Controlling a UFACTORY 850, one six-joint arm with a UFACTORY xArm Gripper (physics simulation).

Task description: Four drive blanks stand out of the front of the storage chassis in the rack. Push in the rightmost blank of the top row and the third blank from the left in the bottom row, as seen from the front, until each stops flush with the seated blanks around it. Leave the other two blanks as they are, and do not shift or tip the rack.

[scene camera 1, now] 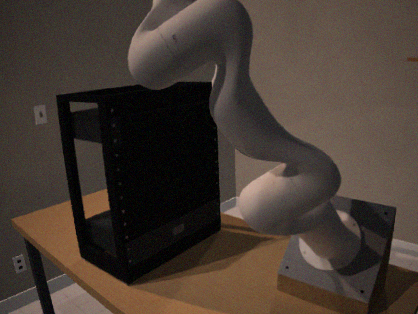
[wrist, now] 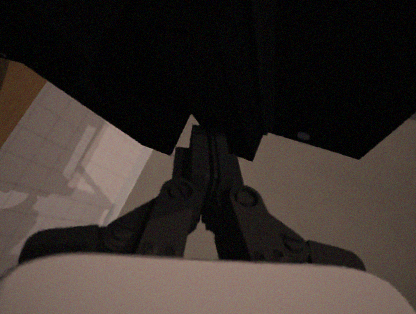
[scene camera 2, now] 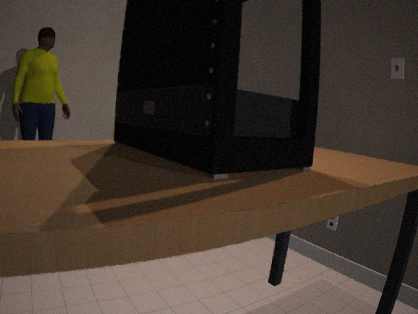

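Observation:
The black rack [scene camera 1: 111, 175] [scene camera 2: 310, 75] stands upright on the table. Its front is very dark, and I cannot make out the rows of drive blanks or the chassis edges in the scene views. In the wrist view, a dark block [wrist: 245, 142] and a dark corner [wrist: 167, 142] jut out in outline; which blanks these are, if any, I cannot tell. My gripper [wrist: 203, 149] is shut and empty. Its fingertips overlap the left side of the dark block; whether they touch it is unclear. The gripper is hidden in scene camera 1 and does not show in scene camera 2.
The arm [scene camera 1: 235, 100] reaches from its base plate [scene camera 1: 380, 230] over the rack's upper front. A grey panel with a pale label [scene camera 1: 178, 229] [scene camera 2: 149, 107] lies low in the rack. The wooden table [scene camera 1: 200, 280] [scene camera 2: 50, 200] carries the rack. A person [scene camera 2: 39, 75] stands behind the table.

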